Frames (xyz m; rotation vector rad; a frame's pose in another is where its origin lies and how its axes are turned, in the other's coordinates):
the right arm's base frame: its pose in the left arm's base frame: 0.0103 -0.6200 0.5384 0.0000 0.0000 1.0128
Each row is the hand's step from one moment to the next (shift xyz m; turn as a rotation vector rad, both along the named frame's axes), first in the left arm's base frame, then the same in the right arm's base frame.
Working: the left arm's base frame: its pose in the right arm's base frame: 0.5205 0.3370 -0.5384 0.0000 0.0000 -1.0128

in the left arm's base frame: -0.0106 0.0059 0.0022 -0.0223 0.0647 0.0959
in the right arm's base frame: -0.0006 0.0121 0.0022 0.0431 0.0532 0.0959
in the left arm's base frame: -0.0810 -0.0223 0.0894 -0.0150 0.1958 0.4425
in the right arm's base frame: -0.0618 0.0569 0.0894 0.1582 0.1164 0.4425
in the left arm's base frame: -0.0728 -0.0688 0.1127 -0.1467 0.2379 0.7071
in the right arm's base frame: -0.0969 0.0253 0.1127 0.1241 0.2504 0.7071
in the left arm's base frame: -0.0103 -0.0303 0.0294 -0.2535 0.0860 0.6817
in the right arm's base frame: -0.0312 -0.0073 0.0294 -0.0613 0.2606 0.6817
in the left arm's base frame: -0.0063 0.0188 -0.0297 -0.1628 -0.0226 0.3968
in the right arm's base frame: 0.0126 0.0153 -0.0297 -0.1054 0.1261 0.3968
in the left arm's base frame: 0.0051 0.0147 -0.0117 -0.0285 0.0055 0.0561
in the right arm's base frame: 0.0152 0.0035 -0.0117 -0.0104 0.0271 0.0561
